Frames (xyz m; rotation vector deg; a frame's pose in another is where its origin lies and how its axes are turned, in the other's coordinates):
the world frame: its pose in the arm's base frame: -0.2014 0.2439 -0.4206 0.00 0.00 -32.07
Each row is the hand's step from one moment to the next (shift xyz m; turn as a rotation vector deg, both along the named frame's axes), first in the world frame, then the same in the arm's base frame.
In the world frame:
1: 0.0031 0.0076 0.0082 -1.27 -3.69 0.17
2: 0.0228 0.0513 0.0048 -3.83 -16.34 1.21
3: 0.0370 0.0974 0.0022 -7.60 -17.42 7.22
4: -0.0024 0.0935 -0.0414 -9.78 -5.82 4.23
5: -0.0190 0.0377 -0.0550 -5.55 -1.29 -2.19
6: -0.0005 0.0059 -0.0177 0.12 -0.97 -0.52
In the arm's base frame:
1: 0.0067 0.0048 0.0082 -3.04 -2.45 0.17
2: 0.0466 0.0314 0.0048 -11.92 -11.81 1.21
3: 0.0831 0.0629 0.0022 -15.69 -10.73 7.22
4: 0.0476 0.0805 -0.0414 -11.38 0.26 4.23
5: 0.0039 0.0420 -0.0550 -5.39 1.85 -2.19
6: 0.0027 0.0053 -0.0177 -0.41 -0.89 -0.52

